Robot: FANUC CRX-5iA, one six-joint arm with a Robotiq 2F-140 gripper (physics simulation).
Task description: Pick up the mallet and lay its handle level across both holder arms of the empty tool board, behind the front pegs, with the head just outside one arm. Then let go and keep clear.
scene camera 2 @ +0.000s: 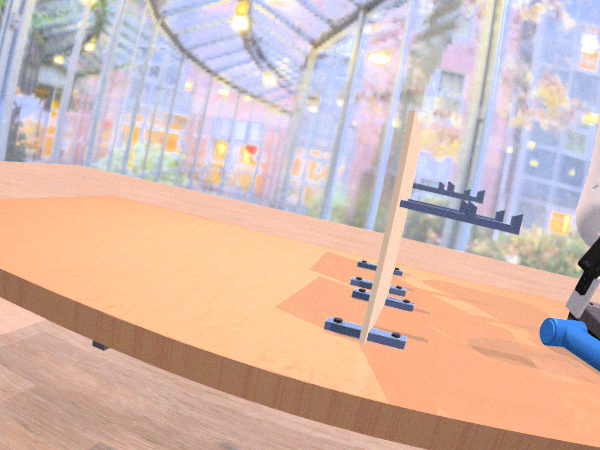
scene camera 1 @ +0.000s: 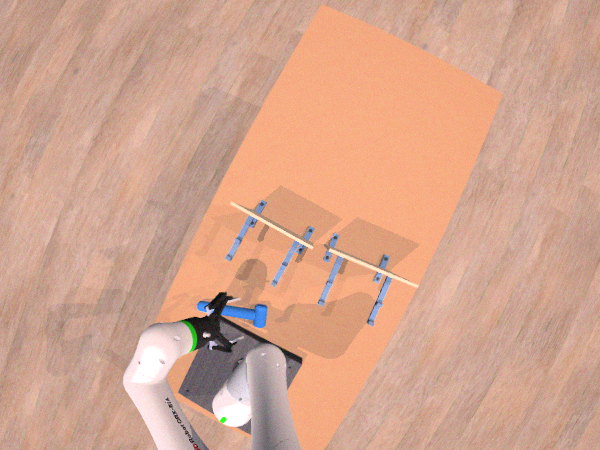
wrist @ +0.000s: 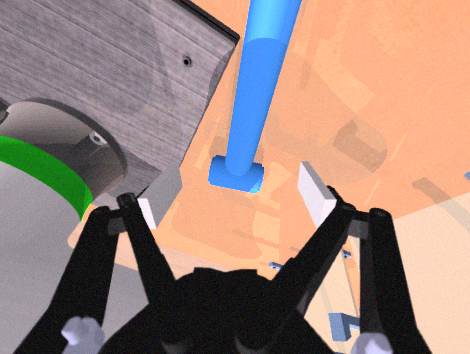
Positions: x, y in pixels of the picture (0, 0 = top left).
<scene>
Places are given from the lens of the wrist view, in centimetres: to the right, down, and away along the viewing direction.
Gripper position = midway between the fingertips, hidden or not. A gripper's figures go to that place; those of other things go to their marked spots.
my gripper (wrist: 238, 174): 0, 0, 20
blue mallet (wrist: 267, 37): 3, -11, 15
tool board (wrist: 426, 238): 32, 10, 31
tool board (wrist: 335, 294): 23, 27, 42
</scene>
